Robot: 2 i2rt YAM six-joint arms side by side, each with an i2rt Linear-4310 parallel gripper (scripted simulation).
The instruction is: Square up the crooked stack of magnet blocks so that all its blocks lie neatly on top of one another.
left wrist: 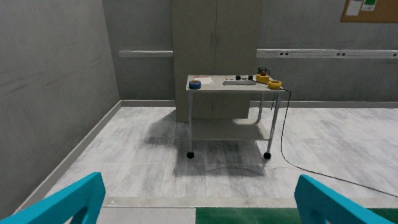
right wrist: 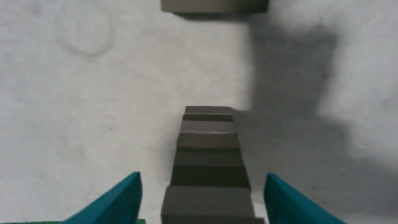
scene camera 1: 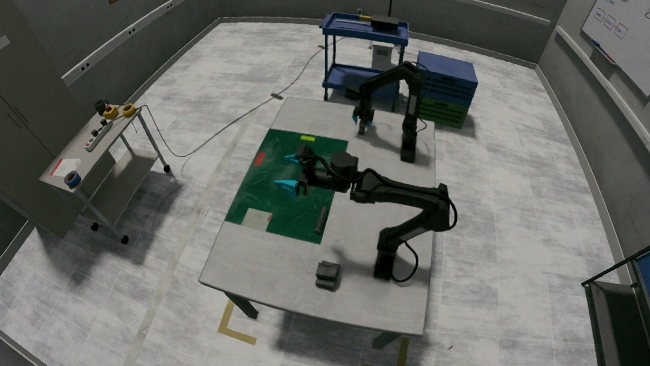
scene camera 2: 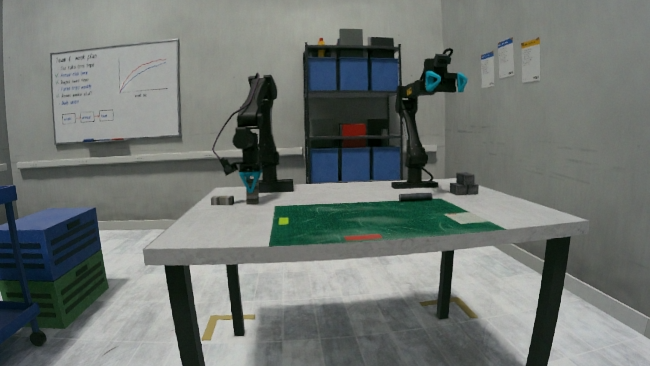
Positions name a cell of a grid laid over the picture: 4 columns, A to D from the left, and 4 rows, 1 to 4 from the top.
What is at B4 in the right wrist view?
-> My right gripper.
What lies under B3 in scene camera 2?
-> A green mat.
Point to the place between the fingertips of my left gripper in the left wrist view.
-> C4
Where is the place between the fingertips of my left gripper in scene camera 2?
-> At C1
